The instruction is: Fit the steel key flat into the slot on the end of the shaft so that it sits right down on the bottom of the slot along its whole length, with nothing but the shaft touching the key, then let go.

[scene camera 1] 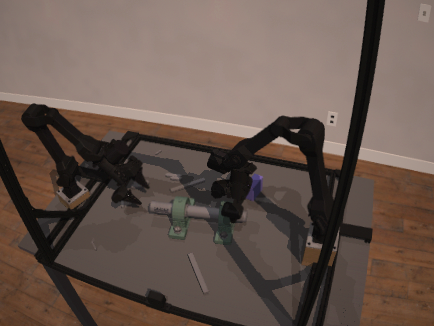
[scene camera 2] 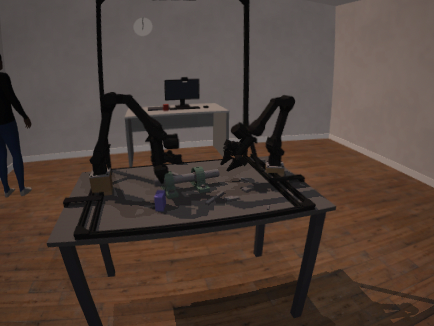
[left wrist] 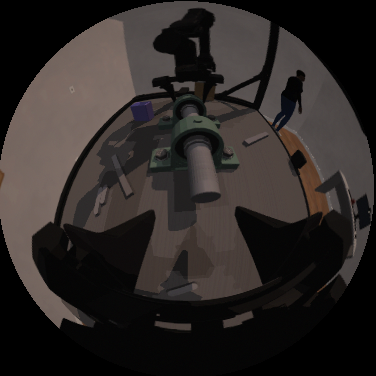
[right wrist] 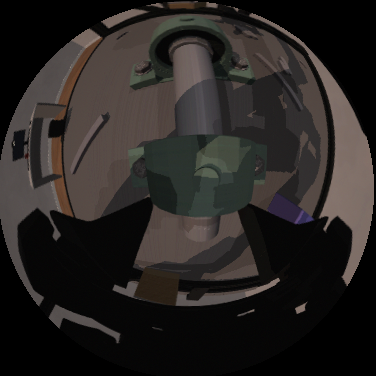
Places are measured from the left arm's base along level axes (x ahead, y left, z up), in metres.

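Pixels of known places: left gripper, fingertip midpoint: (scene camera 1: 145,196) (scene camera 2: 223,167) (left wrist: 195,212); right gripper, fingertip midpoint: (scene camera 2: 161,179); left arm's base, origin of the base link: (scene camera 1: 71,190) (scene camera 2: 275,164); right arm's base, origin of the base link: (scene camera 1: 323,236) (scene camera 2: 100,172) (left wrist: 204,80).
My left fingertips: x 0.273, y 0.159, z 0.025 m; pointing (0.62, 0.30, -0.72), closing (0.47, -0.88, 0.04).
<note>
For each thing: its middle in the pictures, then the offset to it from my left fingertips.
- grey shaft, body centre: (right wrist: 193,72) (left wrist: 192,125) (scene camera 1: 197,211) (scene camera 2: 187,177) dz -0.030, dx +0.174, dy +0.082 m
- short round-ended bar, body centre: (left wrist: 182,288) dz -0.075, dx -0.107, dy -0.037 m
- long flat bar, body centre: (right wrist: 82,147) (scene camera 1: 197,272) (left wrist: 257,137) dz -0.073, dx +0.322, dy -0.088 m
- long bar, body centre: (left wrist: 119,171) (right wrist: 280,78) (scene camera 1: 187,185) dz -0.074, dx +0.021, dy +0.189 m
- purple block, body centre: (right wrist: 291,214) (scene camera 1: 253,187) (left wrist: 141,110) (scene camera 2: 160,200) dz -0.045, dx +0.242, dy +0.309 m
A grey shaft (scene camera 1: 200,212) (scene camera 2: 186,177) (left wrist: 202,175) (right wrist: 196,95) lies level through two green bearing blocks (scene camera 1: 180,210) (scene camera 2: 199,176) (left wrist: 198,127) (right wrist: 200,175). Dark marks show on its left end in scene camera 1; I cannot make out a slot clearly. A short round-ended bar (left wrist: 181,288), possibly the steel key, lies on the table below my left gripper. My left gripper (scene camera 1: 144,195) (scene camera 2: 226,166) (left wrist: 195,212) is open and empty, just off the shaft's end. My right gripper (scene camera 1: 232,210) (scene camera 2: 170,168) (right wrist: 196,203) is open and empty at the other bearing block, its fingers partly hidden in scene camera 1.
A long flat bar (scene camera 1: 197,273) (left wrist: 256,139) (right wrist: 90,142) lies on one side of the shaft. Another long bar (scene camera 1: 187,184) (left wrist: 122,175) and smaller bars (scene camera 1: 175,177) (left wrist: 100,201) lie on the other side. A purple block (scene camera 1: 254,186) (scene camera 2: 160,201) (left wrist: 142,111) (right wrist: 289,210) stands near the right-hand bearing block in scene camera 1.
</note>
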